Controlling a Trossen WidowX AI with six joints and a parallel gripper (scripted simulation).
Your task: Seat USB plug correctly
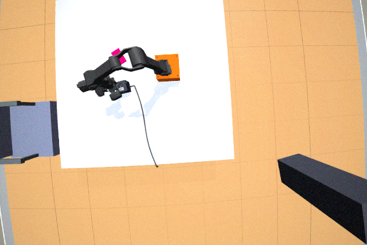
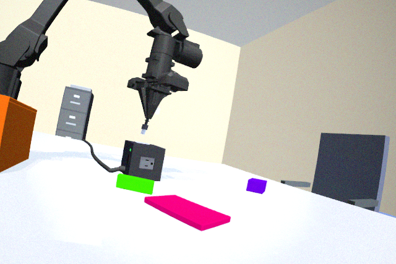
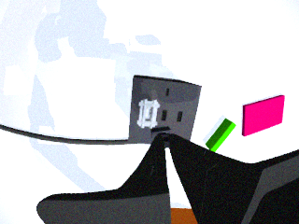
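Right now my gripper tip is 20 mm above the USB plug. Round my gripper tip: flat pink slab 240 mm to the right, 130 mm below; green block 140 mm to the right, 120 mm below, 50 mm behind; USB socket 70 mm below, 10 mm to the left.
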